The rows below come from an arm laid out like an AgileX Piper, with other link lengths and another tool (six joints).
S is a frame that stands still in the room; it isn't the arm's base.
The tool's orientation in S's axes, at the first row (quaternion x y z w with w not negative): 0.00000, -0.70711, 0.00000, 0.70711
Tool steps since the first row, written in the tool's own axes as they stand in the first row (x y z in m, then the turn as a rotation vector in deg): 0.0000, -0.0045, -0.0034, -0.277, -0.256, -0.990; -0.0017, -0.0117, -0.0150, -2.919, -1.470, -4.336; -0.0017, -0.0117, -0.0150, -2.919, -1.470, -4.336; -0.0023, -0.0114, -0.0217, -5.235, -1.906, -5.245; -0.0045, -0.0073, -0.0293, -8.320, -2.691, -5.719; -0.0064, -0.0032, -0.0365, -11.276, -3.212, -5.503; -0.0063, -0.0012, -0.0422, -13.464, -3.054, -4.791; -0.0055, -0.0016, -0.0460, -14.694, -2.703, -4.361
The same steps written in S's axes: 0.0034, -0.0045, 0.0000, 0.990, -0.256, -0.277; 0.0150, -0.0117, -0.0017, 4.336, -1.470, -2.919; 0.0150, -0.0117, -0.0017, 4.336, -1.470, -2.919; 0.0217, -0.0114, -0.0023, 5.245, -1.906, -5.235; 0.0293, -0.0073, -0.0045, 5.719, -2.691, -8.320; 0.0365, -0.0032, -0.0064, 5.503, -3.212, -11.276; 0.0422, -0.0012, -0.0063, 4.791, -3.054, -13.464; 0.0460, -0.0016, -0.0055, 4.361, -2.703, -14.694
